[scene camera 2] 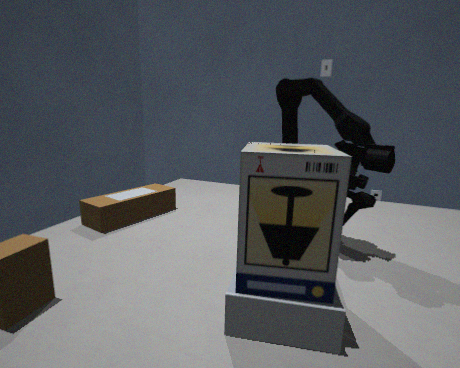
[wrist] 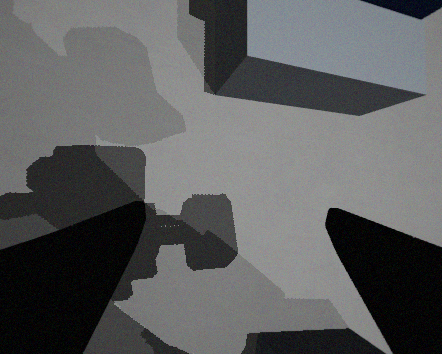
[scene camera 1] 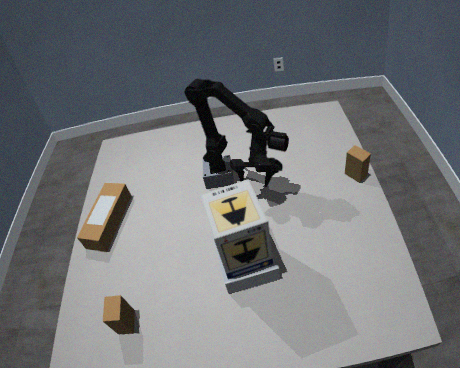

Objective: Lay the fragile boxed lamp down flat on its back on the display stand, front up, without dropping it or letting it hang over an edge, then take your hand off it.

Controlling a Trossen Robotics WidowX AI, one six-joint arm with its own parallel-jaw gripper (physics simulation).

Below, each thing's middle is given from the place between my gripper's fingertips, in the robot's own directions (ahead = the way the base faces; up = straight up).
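The low grey display stand (scene camera 2: 315, 327) is 9 cm to the right of my hand, 23 cm ahead of it and 5 cm below it. There is also the boxed lamp (scene camera 2: 292, 197), which is 9 cm to the right of my hand and 25 cm ahead of it, and 9 cm above it.
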